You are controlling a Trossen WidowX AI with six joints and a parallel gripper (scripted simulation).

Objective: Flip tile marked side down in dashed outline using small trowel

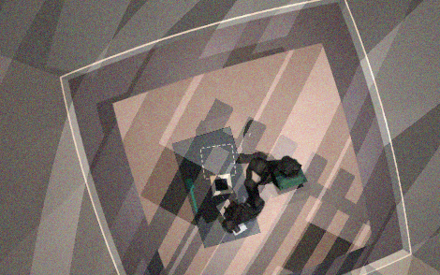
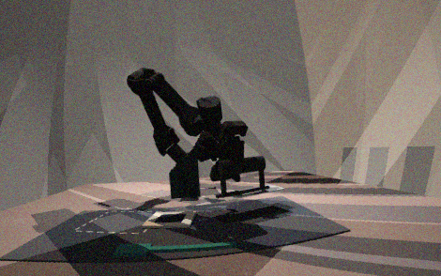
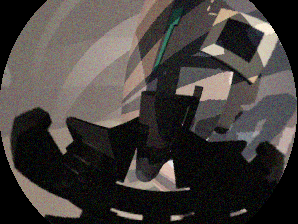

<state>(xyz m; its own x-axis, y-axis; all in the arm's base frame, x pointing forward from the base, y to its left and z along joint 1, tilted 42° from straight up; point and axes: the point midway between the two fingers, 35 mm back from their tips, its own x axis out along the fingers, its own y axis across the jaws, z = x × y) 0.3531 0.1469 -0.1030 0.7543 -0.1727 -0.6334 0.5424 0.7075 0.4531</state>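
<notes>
Now: the small trowel 20 mm behind my gripper tip, 10 mm to the right of it and 10 mm below it. Also, from my gripper tip: tile (170 mm to the right, 100 mm below, 10 mm behind); dark mat (150 mm to the right, 120 mm below, 20 mm ahead); green paddle-shaped trowel (160 mm to the right, 160 mm ahead, 100 mm below).
</notes>
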